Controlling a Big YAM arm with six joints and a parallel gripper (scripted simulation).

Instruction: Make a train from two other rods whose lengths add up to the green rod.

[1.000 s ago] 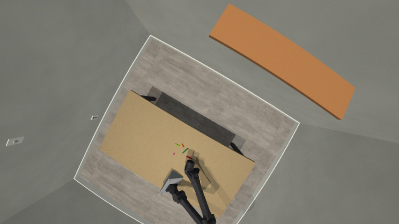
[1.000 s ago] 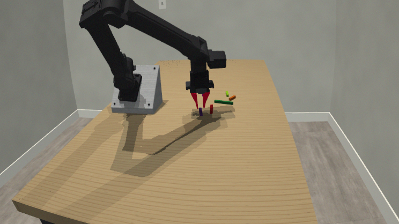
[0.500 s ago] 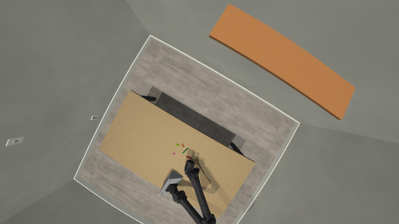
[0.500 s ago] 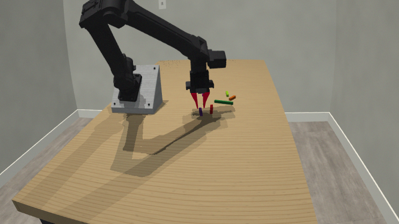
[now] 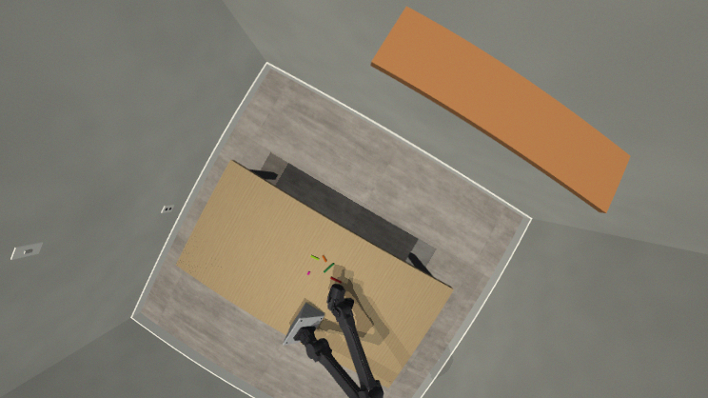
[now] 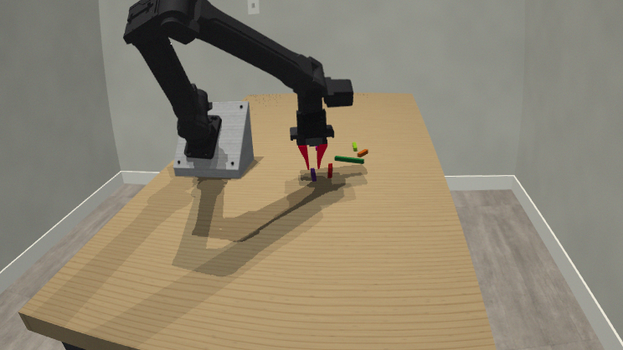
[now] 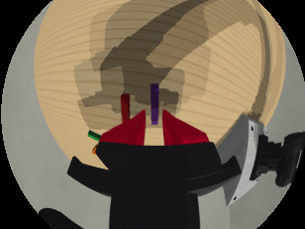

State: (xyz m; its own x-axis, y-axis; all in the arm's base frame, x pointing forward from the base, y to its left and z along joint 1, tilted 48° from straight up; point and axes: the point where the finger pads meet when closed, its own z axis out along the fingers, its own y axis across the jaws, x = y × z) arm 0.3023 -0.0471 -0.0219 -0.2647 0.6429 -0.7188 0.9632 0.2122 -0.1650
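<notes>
Now: the purple rod 2 cm below my hand. The rest, counted from my hand: red rod: 4 cm ahead, 3 cm to the left, 2 cm below; magenta rod: 18 cm to the left, 2 cm below, 2 cm behind; green rod: 10 cm to the left, 8 cm ahead, 2 cm below.
</notes>
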